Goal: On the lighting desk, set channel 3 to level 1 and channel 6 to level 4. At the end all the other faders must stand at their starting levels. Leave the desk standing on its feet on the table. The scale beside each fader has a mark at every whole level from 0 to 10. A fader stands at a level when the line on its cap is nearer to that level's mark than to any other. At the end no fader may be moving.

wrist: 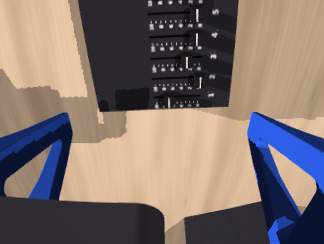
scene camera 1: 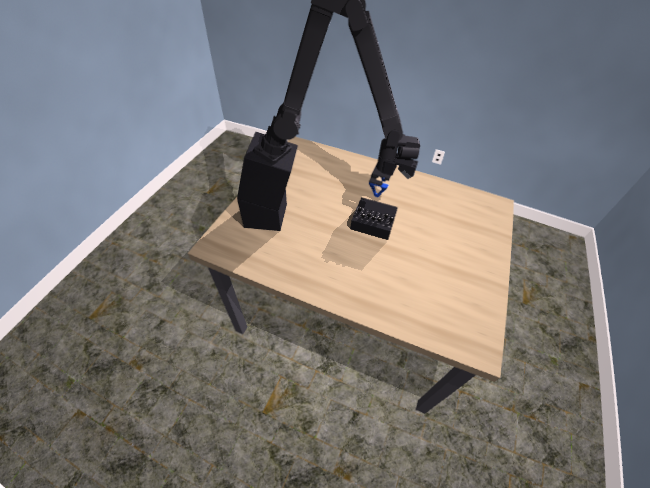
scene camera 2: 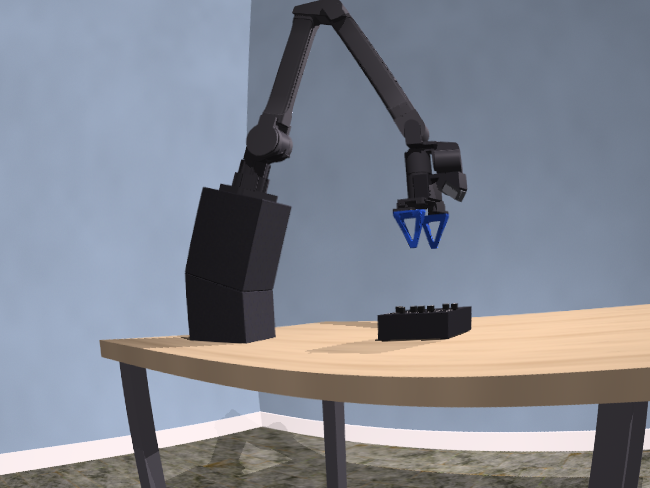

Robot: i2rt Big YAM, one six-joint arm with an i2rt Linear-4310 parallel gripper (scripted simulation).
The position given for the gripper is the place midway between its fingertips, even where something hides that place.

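Scene camera 2 shows the gripper (scene camera 2: 424,248), and the wrist view also shows the gripper (wrist: 159,122).
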